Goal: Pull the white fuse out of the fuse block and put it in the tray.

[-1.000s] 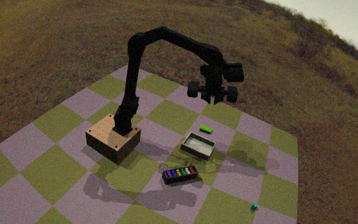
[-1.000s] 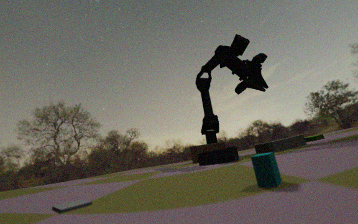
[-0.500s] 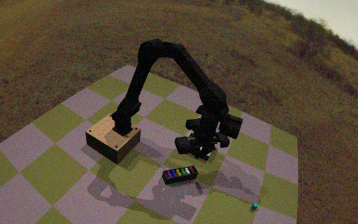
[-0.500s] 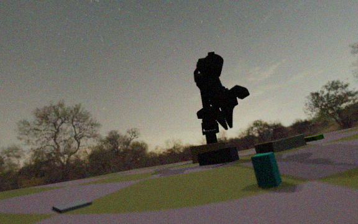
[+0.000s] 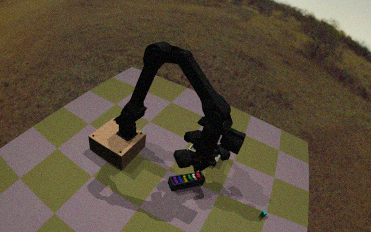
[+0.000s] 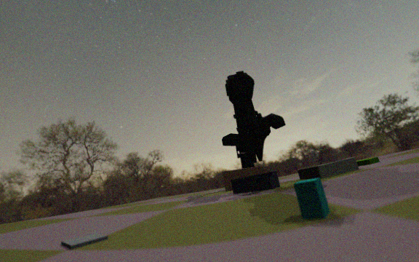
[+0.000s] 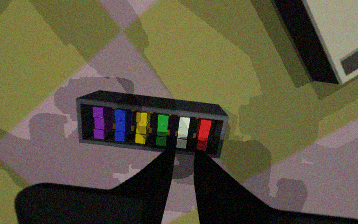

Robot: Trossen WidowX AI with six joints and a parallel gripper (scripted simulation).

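The white fuse lies 50 mm below my gripper tip. Round my gripper tip: red fuse (10 mm ahead, 10 mm to the left, 50 mm below); then teal block (310 mm ahead, 10 mm to the left, 60 mm below); then green fuse (10 mm behind, 20 mm to the right, 50 mm below).
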